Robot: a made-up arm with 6 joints.
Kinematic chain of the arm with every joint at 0, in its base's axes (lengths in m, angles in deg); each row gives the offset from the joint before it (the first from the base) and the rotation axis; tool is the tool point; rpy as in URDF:
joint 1: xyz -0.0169 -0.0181 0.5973 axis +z
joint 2: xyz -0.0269 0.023 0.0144 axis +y
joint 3: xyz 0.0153 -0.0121 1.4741 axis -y
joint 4: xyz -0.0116 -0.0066 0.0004 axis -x
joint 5: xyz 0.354 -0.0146 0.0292 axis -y
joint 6: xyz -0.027 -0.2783 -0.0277 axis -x
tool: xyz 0.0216 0.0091 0.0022 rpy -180 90 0
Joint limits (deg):
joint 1: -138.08..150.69
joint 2: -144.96..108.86
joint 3: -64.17..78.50
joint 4: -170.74..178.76
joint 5: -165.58..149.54
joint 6: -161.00..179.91
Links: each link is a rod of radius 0.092 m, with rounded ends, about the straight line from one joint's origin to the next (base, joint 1, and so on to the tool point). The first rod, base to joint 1, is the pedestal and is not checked.
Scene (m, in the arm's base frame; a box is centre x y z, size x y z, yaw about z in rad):
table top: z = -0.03
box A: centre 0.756 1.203 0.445 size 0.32 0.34 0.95 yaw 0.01
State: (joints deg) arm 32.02 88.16 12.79 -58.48 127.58 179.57
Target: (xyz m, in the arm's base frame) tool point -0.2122 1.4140 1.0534
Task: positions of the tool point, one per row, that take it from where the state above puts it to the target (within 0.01 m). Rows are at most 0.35 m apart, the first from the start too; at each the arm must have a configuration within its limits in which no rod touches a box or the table.
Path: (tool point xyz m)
1: 1.2092 0.5029 0.5241
2: 1.1658 0.4618 0.8119
3: 1.0686 0.4012 1.0782
4: 0.9212 0.3289 1.3118
5: 0.7298 0.2524 1.5037
6: 0.7588 0.4730 1.4466
7: 0.7152 0.7167 1.3814
8: 0.5914 0.9585 1.3090
9: 0.3878 1.1718 1.2298
10: 0.1143 1.3310 1.1442
11: -0.2123 1.4140 1.0534

